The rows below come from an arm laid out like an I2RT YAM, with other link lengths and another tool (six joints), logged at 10 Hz.
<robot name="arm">
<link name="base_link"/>
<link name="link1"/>
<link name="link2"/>
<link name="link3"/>
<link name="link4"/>
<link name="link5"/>
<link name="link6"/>
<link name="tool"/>
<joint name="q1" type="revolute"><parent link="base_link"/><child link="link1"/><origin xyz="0 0 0.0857" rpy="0 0 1.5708"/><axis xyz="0 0 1"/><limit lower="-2.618" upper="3.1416"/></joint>
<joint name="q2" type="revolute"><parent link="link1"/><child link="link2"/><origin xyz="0.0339 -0.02 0.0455" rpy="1.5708 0 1.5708"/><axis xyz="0 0 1"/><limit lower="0" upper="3.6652"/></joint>
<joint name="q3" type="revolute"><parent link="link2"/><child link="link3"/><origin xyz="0.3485 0 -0.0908" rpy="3.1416 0 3.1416"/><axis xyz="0 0 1"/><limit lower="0" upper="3.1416"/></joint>
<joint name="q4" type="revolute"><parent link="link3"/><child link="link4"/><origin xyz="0.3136 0.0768 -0.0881"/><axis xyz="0 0 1"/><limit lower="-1.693" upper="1.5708"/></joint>
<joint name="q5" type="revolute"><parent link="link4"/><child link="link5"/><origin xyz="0.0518 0.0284 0.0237" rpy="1.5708 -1.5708 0"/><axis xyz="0 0 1"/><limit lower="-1.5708" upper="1.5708"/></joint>
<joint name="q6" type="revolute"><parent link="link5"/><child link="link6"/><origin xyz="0 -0.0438 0.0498" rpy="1.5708 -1.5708 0"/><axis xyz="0 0 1"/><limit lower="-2.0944" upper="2.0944"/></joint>
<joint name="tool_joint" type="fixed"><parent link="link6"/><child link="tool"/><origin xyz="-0.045 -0.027 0.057" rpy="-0.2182 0 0.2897"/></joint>
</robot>
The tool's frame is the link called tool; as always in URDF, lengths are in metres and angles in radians.
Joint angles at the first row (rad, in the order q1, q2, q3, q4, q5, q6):
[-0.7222, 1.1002, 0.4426, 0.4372, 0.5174, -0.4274]
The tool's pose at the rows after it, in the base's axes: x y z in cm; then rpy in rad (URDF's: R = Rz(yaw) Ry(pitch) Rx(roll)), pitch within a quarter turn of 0, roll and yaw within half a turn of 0:
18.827 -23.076 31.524 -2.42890 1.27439 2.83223
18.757 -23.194 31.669 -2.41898 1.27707 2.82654
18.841 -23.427 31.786 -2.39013 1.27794 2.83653
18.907 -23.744 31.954 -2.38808 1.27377 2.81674
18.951 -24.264 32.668 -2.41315 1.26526 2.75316
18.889 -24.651 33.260 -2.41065 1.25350 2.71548
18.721 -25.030 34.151 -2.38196 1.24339 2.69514
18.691 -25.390 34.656 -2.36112 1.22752 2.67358
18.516 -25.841 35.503 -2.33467 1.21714 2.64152
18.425 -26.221 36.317 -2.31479 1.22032 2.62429
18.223 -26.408 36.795 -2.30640 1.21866 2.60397
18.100 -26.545 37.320 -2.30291 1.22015 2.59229
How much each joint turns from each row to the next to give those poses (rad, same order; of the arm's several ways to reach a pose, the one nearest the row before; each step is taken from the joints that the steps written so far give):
[-0.0003, -0.0133, -0.0005, 0.0041, 0.0124, 0.0014]
[0.0000, 0.0032, 0.0045, 0.0014, 0.0152, 0.0017]
[0.0008, 0.0129, 0.0062, 0.0130, 0.0195, -0.0041]
[-0.0003, 0.0123, 0.0130, -0.0055, 0.0215, 0.0024]
[0.0001, 0.0105, 0.0360, -0.0445, 0.0380, 0.0147]
[-0.0001, 0.0078, 0.0280, -0.0347, 0.0400, 0.0058]
[-0.0016, 0.0047, 0.0321, -0.0342, 0.0473, -0.0006]
[0.0003, 0.0116, 0.0256, -0.0272, 0.0430, -0.0005]
[-0.0021, 0.0121, 0.0350, -0.0339, 0.0558, 0.0044]
[-0.0042, 0.0092, 0.0285, -0.0173, 0.0322, 0.0036]
[-0.0034, 0.0028, 0.0171, -0.0193, 0.0248, 0.0052]
[-0.0034, -0.0001, 0.0162, -0.0173, 0.0114, 0.0034]

